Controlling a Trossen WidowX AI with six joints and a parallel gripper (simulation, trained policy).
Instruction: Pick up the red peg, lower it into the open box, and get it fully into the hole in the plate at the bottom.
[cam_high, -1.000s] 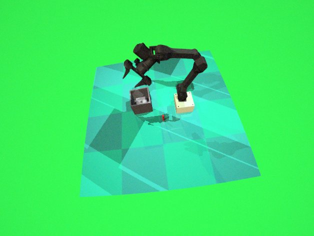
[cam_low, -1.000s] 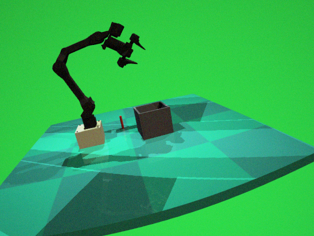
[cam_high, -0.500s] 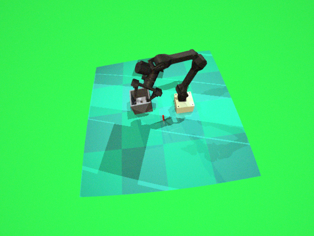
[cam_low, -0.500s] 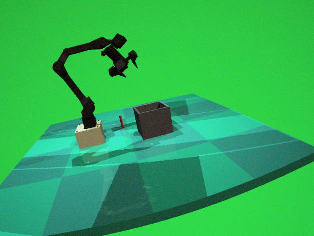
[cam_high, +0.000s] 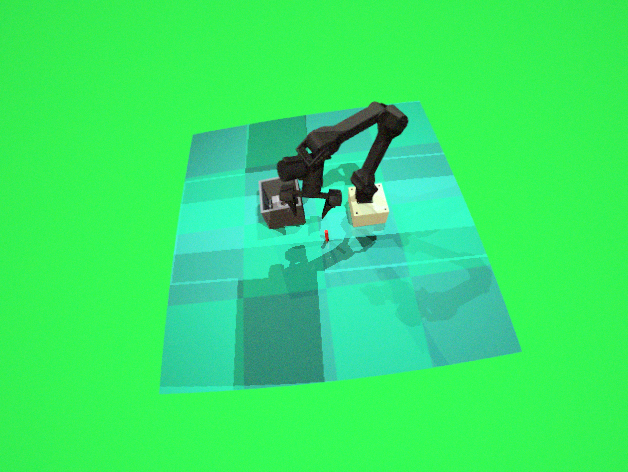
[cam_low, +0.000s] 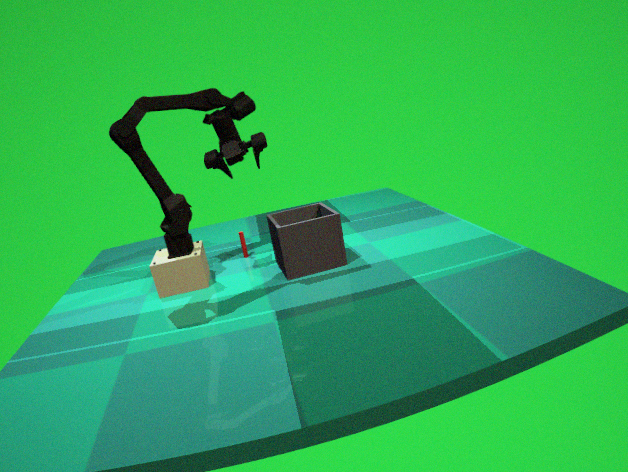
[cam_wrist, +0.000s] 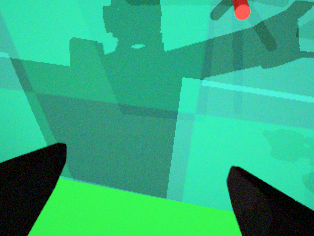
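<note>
My gripper tip is now 210 mm above the red peg, 50 mm past it and 30 mm to the left of it. Also, from my gripper tip: pale plate: 200 mm below, 180 mm to the right, 130 mm ahead.
</note>
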